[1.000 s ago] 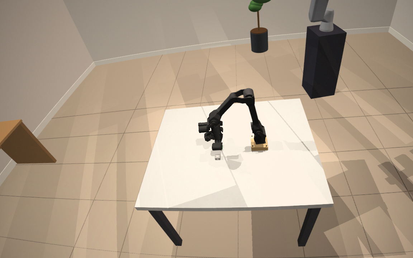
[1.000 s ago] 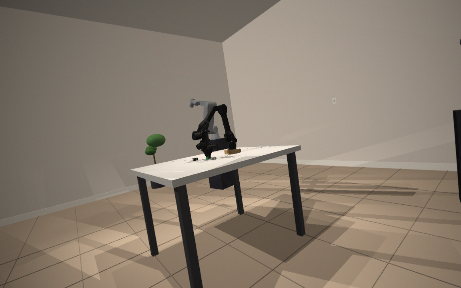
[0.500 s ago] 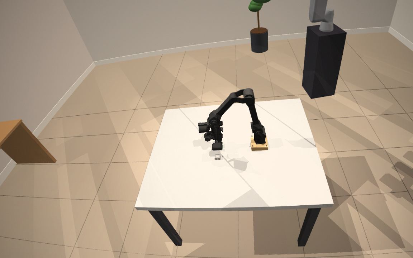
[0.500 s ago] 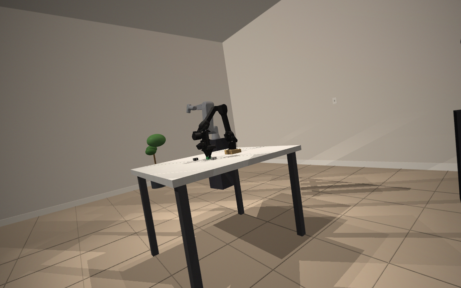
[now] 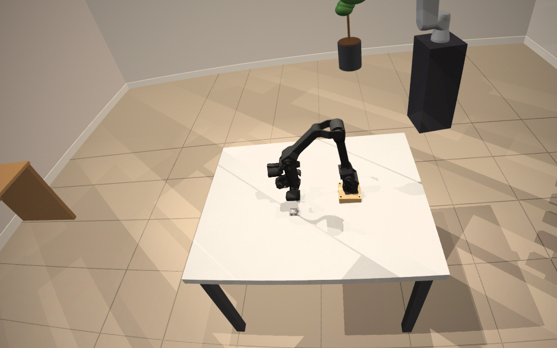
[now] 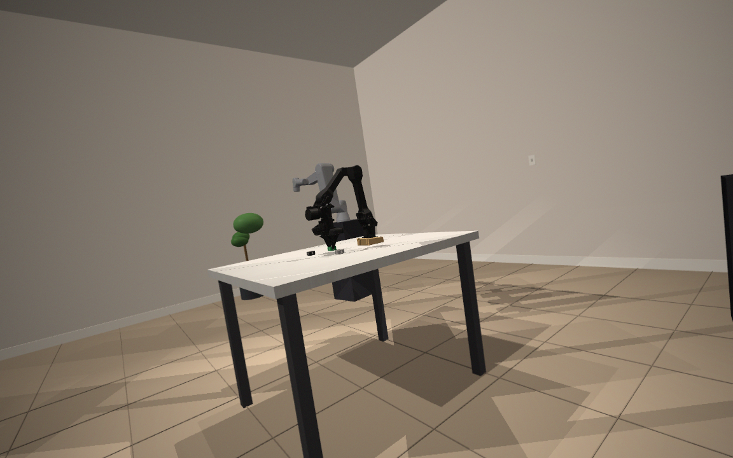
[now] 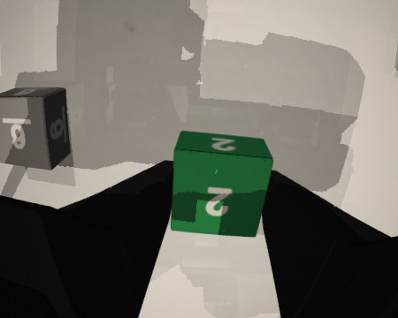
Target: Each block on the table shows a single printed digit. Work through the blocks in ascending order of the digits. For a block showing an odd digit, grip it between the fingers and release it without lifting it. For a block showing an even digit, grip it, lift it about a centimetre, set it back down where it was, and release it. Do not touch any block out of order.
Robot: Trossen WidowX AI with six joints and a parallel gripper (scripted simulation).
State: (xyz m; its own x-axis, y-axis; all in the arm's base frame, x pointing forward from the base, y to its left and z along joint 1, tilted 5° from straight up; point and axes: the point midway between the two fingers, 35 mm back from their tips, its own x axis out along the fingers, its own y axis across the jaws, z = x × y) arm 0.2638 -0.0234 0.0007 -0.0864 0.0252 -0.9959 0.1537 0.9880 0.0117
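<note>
The grey block lies 80 mm to the left of my gripper tip, 20 mm ahead of it and 10 mm below it. From my gripper tip the other things lie so: green block: right at my gripper tip; then black block: 110 mm to the right, 50 mm ahead, 10 mm below.
</note>
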